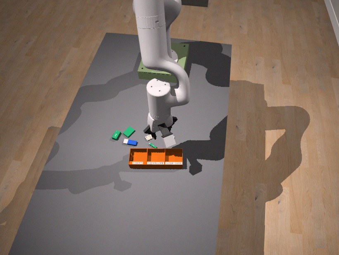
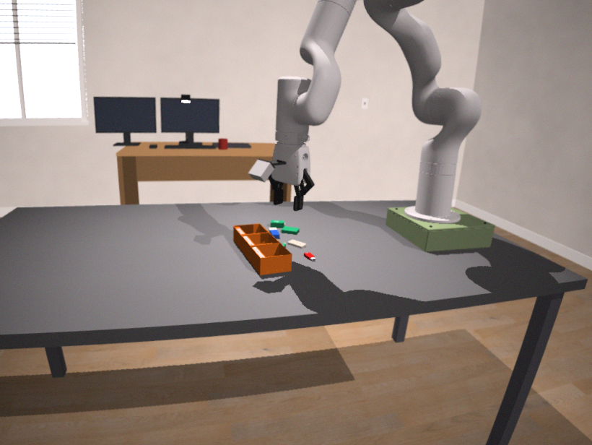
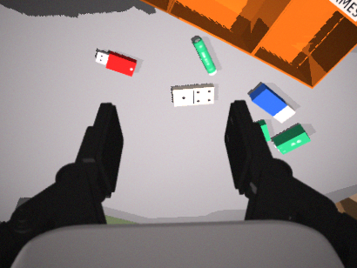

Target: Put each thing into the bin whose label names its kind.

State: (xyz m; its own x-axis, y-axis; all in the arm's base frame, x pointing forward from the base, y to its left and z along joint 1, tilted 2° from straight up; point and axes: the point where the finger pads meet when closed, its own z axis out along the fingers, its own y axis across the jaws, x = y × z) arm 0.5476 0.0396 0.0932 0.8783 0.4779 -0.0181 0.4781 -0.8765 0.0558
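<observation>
Right now the white domino is 60 mm behind my hand, 70 mm to the right of it and 150 mm below it. Also, from my hand: orange three-part bin 70 mm ahead, 30 mm to the right, 130 mm below; then red USB stick 60 mm behind, 40 mm to the left, 150 mm below; then green cylindrical battery 10 mm behind, 50 mm to the right, 150 mm below.
</observation>
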